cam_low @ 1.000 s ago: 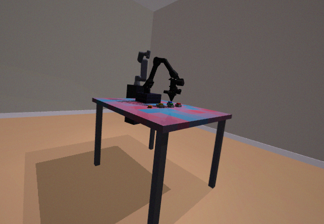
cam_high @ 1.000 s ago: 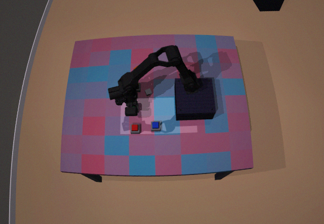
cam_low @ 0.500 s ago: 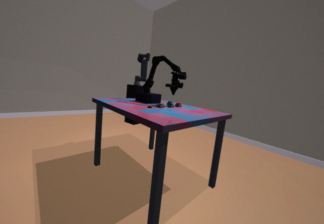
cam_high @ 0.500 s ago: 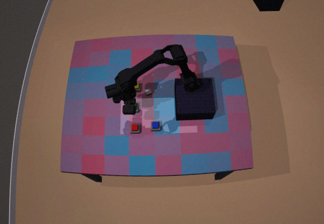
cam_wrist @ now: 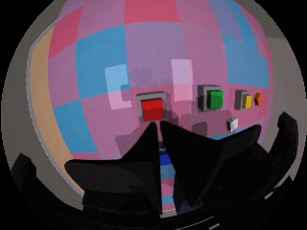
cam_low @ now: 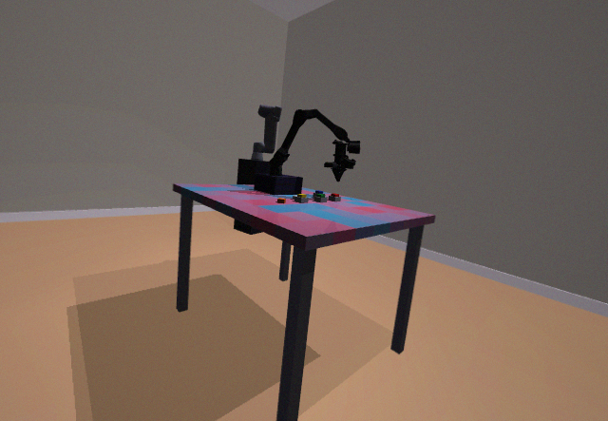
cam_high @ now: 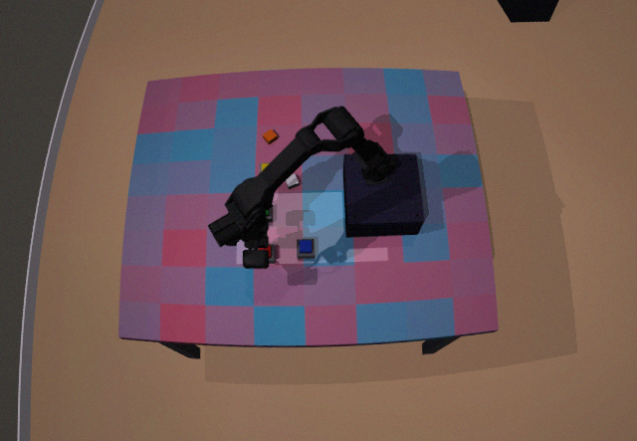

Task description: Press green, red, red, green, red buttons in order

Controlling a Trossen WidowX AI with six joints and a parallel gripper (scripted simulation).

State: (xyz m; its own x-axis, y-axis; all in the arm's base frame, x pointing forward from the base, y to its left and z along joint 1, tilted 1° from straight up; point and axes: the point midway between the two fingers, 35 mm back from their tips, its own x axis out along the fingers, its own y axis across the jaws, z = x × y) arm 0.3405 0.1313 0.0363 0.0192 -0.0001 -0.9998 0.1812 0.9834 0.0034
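Right now the red button is 80 mm below my gripper tip and 10 mm behind it. The rest, counted from my gripper tip: blue button: 120 mm behind, 80 mm below, 10 mm to the left; green button: 120 mm to the right, 80 mm below, 20 mm behind; white block: 200 mm to the right, 120 mm behind, 100 mm below.
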